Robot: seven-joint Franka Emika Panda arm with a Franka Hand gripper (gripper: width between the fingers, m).
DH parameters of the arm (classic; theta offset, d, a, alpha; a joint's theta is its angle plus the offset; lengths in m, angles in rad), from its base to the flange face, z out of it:
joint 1: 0 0.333 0 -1.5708
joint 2: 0 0 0 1.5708
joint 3: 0 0.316 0.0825 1.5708
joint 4: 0 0 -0.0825 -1.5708
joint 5: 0 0.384 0 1.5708
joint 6: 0 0 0.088 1.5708
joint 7: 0 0.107 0 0
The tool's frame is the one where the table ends.
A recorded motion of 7 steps. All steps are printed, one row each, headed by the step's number.
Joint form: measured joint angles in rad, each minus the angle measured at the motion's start. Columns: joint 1, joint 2, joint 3, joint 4, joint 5, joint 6, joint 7.
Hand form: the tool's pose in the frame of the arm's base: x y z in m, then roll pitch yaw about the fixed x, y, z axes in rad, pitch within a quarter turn. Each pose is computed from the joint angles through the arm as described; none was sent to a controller.
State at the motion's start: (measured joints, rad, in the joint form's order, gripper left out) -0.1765 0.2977 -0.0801 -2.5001 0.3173 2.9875 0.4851
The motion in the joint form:
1: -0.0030 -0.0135 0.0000 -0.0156 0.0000 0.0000 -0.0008
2: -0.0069 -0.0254 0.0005 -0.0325 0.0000 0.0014 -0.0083
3: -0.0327 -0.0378 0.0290 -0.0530 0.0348 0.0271 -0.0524
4: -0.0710 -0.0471 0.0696 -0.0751 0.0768 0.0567 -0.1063
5: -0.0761 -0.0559 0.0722 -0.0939 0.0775 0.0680 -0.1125
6: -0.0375 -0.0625 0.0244 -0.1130 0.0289 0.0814 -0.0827
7: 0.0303 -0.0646 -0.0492 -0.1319 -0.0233 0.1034 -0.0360
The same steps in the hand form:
1: 0.4554 -0.1455 0.1901 -2.9832 -0.1186 -1.0570
2: 0.4497 -0.1457 0.1906 -2.9863 -0.1168 -1.0532
3: 0.4439 -0.1456 0.1922 -2.9717 -0.1271 -1.0456
4: 0.4366 -0.1461 0.1921 -2.9585 -0.1374 -1.0370
5: 0.4304 -0.1461 0.1917 -2.9614 -0.1411 -1.0352
6: 0.4249 -0.1468 0.1913 -2.9789 -0.1569 -1.0245
7: 0.4201 -0.1464 0.1906 -2.9961 -0.1792 -1.0227

